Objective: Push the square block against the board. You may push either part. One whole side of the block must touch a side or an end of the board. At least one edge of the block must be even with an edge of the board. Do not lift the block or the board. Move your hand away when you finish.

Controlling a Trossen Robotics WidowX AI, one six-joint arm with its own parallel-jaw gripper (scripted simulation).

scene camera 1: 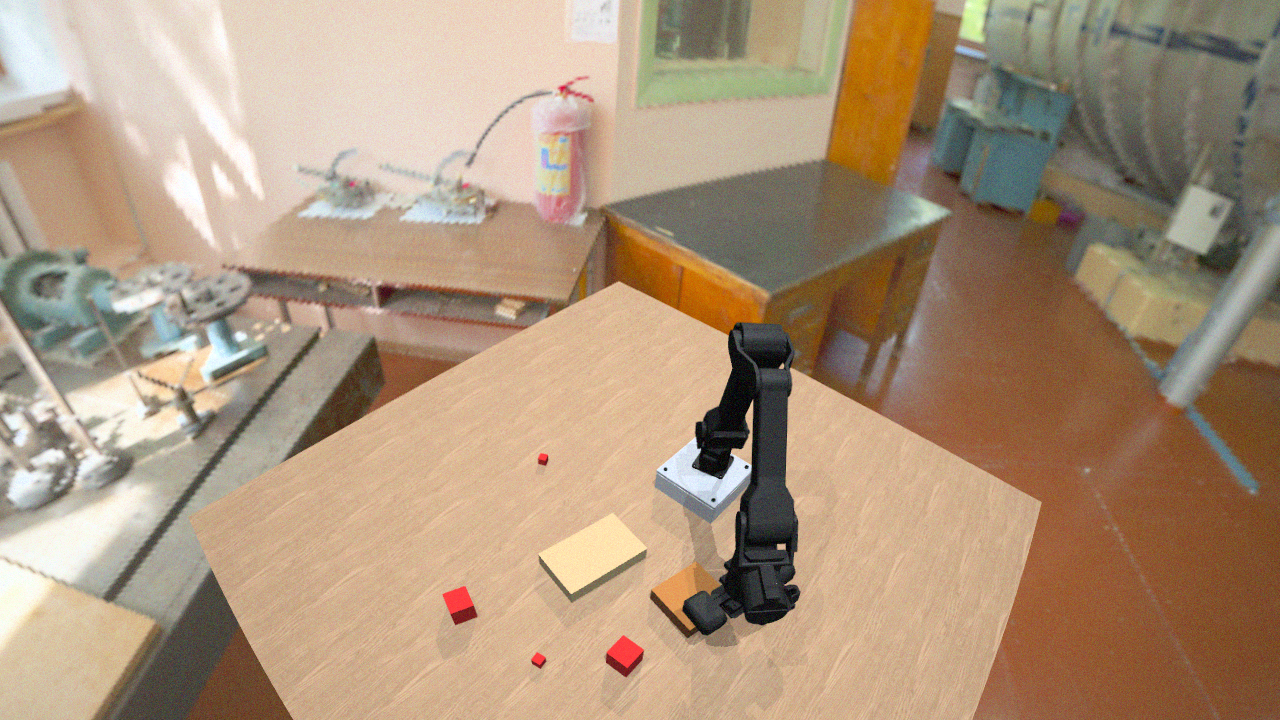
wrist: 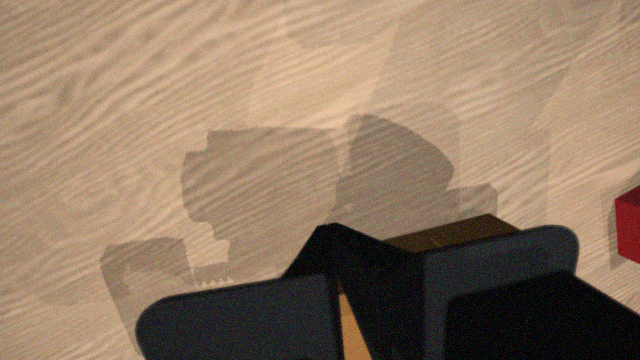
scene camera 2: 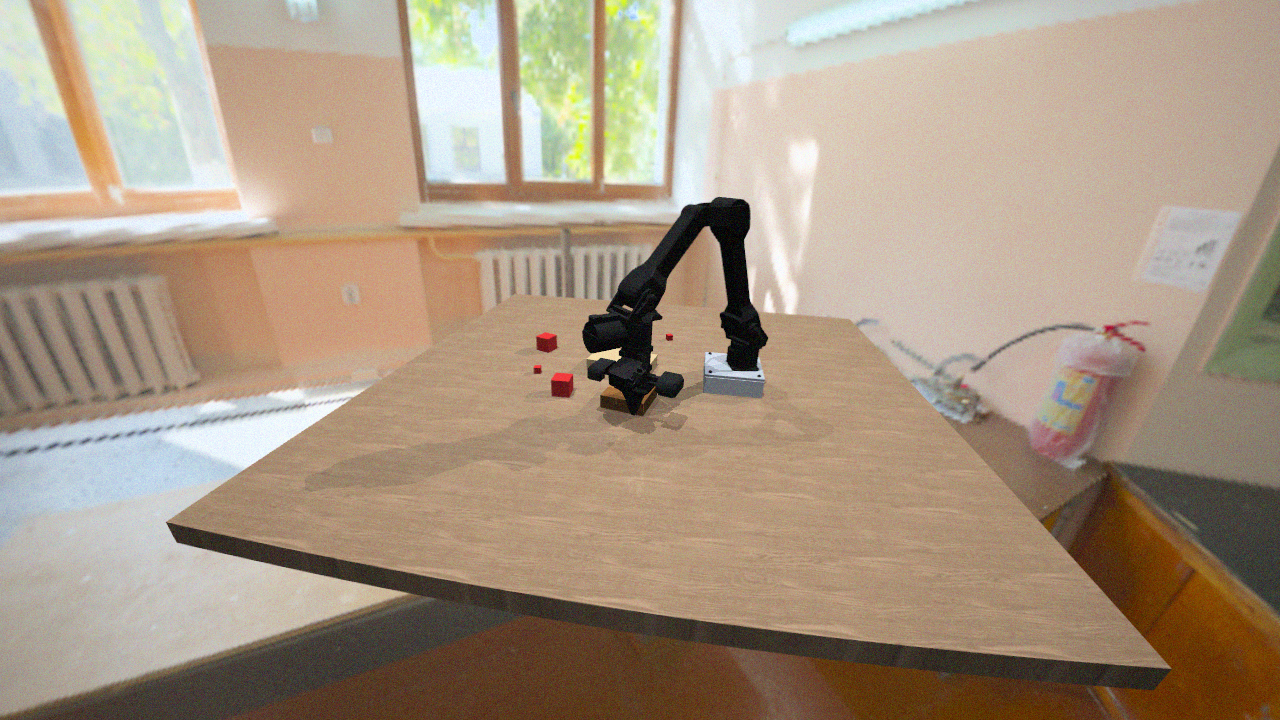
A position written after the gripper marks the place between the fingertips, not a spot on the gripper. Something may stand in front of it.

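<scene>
The gripper (scene camera 2: 633, 414), (scene camera 1: 730, 615), (wrist: 328, 234) shares the scene with a square brown block (scene camera 1: 669, 596), (scene camera 2: 612, 398). There is also a pale tan board (scene camera 1: 581, 563), which is out of frame in the wrist view.
</scene>
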